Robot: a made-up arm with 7 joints.
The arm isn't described. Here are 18 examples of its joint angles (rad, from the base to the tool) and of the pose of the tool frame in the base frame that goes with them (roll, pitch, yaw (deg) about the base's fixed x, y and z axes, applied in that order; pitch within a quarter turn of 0, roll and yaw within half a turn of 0; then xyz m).
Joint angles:
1: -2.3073 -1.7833 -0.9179 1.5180 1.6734 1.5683 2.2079
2: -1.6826 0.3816 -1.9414 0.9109 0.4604 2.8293 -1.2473
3: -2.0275 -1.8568 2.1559 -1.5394 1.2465 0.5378 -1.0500
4: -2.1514 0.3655 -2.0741 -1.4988 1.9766 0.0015 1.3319
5: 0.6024 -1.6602 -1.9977 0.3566 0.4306 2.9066 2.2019
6: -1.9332 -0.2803 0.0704 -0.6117 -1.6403 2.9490 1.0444
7: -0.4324 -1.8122 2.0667 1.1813 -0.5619 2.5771 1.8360
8: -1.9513 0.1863 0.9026 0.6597 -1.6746 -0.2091 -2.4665
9: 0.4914 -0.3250 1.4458 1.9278 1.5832 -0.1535 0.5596
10: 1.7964 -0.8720 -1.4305 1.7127 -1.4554 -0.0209 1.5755
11: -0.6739 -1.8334 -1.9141 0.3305 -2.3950 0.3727 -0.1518
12: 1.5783 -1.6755 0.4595 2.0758 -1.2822 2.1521 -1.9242
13: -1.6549 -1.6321 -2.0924 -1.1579 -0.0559 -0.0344 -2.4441
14: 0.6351 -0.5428 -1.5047 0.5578 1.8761 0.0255 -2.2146
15: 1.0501 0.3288 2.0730 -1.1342 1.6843 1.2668 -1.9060
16: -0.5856 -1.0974 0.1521 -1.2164 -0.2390 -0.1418 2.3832
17: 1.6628 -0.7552 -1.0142 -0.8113 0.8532 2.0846 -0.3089
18: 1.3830 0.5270 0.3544 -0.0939 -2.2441 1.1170 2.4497
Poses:
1: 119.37 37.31 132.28 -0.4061 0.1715 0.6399
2: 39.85 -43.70 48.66 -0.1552 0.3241 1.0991
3: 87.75 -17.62 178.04 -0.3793 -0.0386 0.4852
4: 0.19 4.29 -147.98 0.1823 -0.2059 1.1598
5: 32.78 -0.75 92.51 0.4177 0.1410 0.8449
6: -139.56 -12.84 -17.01 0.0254 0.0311 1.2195
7: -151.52 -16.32 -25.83 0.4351 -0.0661 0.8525
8: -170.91 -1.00 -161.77 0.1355 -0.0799 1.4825
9: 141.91 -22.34 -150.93 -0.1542 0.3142 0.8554
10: -14.26 -43.27 -69.00 0.4904 0.2982 0.9014
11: 96.33 -14.86 8.70 0.3366 -0.5401 0.6176
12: -65.39 27.34 -158.64 -0.1833 0.1768 0.5590
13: 101.03 -12.00 -115.58 0.2819 -0.4225 0.6538
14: -86.28 19.18 55.16 0.5326 -0.1181 1.2850
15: -164.85 -23.91 -27.74 0.2258 -0.0890 1.3334
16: 145.77 3.04 -42.83 0.0848 -0.2092 1.3262
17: -122.20 -52.26 -144.62 -0.0231 0.1311 1.2454
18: -174.88 -40.01 -65.23 -0.1376 -0.3140 1.3528
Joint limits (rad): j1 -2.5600..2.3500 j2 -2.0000..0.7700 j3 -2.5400..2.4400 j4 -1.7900..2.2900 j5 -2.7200..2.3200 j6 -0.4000..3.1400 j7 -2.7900..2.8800
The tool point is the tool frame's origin. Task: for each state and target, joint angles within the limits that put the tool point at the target. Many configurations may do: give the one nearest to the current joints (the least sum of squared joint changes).
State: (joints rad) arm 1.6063 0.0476 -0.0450 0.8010 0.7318 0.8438 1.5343
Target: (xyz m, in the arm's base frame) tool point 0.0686 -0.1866 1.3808
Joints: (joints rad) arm 1.4163 0.7475 0.2102 0.8183 0.7198 1.3464 1.4553
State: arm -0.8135 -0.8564 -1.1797 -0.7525 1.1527 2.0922 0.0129
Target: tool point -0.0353 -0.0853 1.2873
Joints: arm -1.1787 -0.4438 -0.6182 -0.6148 1.0901 2.2825 -0.0940
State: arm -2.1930 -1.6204 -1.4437 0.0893 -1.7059 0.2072 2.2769
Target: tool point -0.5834 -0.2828 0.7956
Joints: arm -2.5600 -1.4897 -1.4955 0.0666 -1.7093 0.5017 2.0307
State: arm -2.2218 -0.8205 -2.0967 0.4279 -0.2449 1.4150 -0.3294
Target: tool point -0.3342 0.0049 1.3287
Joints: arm -2.4900 -0.7240 -2.0171 0.7291 -0.2417 1.3074 -0.3181
